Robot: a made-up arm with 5 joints.
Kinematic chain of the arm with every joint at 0, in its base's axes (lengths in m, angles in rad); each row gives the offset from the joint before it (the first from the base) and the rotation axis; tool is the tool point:
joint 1: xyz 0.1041 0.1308 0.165 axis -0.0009 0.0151 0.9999
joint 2: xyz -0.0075 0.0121 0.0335 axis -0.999 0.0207 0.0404
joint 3: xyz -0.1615 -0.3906 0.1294 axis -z
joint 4: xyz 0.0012 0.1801 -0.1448 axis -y
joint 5: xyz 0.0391 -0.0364 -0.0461 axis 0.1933 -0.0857 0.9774
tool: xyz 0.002 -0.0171 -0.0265
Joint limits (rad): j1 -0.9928..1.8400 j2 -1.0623..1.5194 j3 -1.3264..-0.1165 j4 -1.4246..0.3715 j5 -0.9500..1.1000
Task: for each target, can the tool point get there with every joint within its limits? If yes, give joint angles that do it. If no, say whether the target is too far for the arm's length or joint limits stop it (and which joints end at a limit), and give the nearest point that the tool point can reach.
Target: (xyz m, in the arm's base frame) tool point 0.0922 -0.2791 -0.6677
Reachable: no: too far | nearest point 0.0935 -0.2167 -0.2013 | short by 0.471 m
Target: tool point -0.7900 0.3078 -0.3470
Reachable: no: too far | nearest point -0.3378 0.2185 -0.0763 | short by 0.535 m
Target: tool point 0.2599 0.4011 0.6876
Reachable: no: joint limits stop it (at a limit: joint 1, joint 2, joint 3, joint 4, joint 5) | nearest point -0.1100 0.3355 0.6295 | short by 0.380 m
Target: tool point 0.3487 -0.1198 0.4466
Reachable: yes | joints 1.5969 1.0548 -1.0188 -0.4047 -0.6462
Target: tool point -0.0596 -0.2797 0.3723
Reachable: yes | joints 0.3277 0.6808 -1.1154 -1.0011 -0.1827
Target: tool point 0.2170 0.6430 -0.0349
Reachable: no: joint limits stop it (at a limit: joint 1, joint 2, joint 5) | nearest point -0.0389 0.3273 -0.0902 | short by 0.410 m
